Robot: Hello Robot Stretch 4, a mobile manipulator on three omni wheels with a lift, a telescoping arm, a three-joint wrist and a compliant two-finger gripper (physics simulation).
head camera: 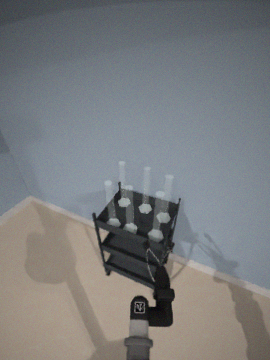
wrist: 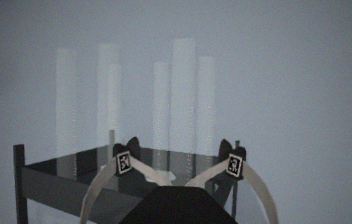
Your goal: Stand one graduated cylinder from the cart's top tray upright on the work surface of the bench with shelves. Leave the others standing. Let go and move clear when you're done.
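Frame: origin at the robot's base, x ahead, y down, z left, level; metres.
Where they show: hand at its tool point: (head camera: 158, 243) (wrist: 179, 154).
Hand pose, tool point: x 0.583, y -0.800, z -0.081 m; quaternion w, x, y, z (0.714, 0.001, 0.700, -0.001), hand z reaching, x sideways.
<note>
Each offset is from my tool point to the centre of the thing. Level surfaces: height alone.
Several clear graduated cylinders with pale hexagonal bases stand upright on the top tray of the dark cart (head camera: 101, 245) (wrist: 60, 192). The front-right cylinder (head camera: 158, 215) stands near the tray's front edge. In the wrist view a wide, tall cylinder @(dz -0.002, dx +0.161, dy -0.003 m) (wrist: 183, 100) shows between the two fingertips, with its base hidden behind the gripper body. Another cylinder @(dz +0.061, dx +0.383, dy -0.003 m) (wrist: 161, 110) stands left of it, and one @(dz -0.061, dx +0.305, dy -0.003 m) (wrist: 206, 105) stands right of it. My gripper (head camera: 159, 247) (wrist: 179, 159) is open and holds nothing, at the cart's front-right side. The bench with shelves does not show in either view.
The cart has two lower shelves and corner posts, including a front-left post (wrist: 20, 175) in the wrist view. A blue-grey wall (head camera: 150, 110) (wrist: 290, 100) rises behind the cart. Tan floor @(dy +0.827 m) (head camera: 45, 310) extends in front and to the left.
</note>
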